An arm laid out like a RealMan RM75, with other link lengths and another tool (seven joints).
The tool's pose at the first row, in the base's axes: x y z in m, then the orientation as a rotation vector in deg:
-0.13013 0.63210 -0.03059 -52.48 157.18 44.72
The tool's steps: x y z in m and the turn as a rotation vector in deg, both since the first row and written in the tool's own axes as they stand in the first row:
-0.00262 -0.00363 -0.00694 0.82 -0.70 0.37
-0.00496 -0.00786 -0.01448 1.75 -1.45 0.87
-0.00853 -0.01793 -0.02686 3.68 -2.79 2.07
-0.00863 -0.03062 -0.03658 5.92 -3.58 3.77
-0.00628 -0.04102 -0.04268 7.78 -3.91 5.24
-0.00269 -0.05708 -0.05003 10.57 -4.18 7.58
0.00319 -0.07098 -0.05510 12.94 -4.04 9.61
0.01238 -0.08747 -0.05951 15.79 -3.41 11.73
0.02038 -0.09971 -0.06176 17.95 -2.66 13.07
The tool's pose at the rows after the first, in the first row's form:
-0.12569 0.62739 -0.02546 -51.40 156.94 43.77
-0.12110 0.62182 -0.02015 -50.09 156.74 42.71
-0.11193 0.61041 -0.01287 -47.33 156.57 40.48
-0.10405 0.59680 -0.00999 -44.21 157.14 37.76
-0.09960 0.58535 -0.00994 -41.74 157.85 35.42
-0.09274 0.56877 -0.01162 -37.97 159.07 31.85
-0.08907 0.55365 -0.01498 -34.90 160.33 28.71
-0.08653 0.53539 -0.02099 -31.85 161.94 24.72
-0.08562 0.52176 -0.02667 -30.01 163.17 21.56

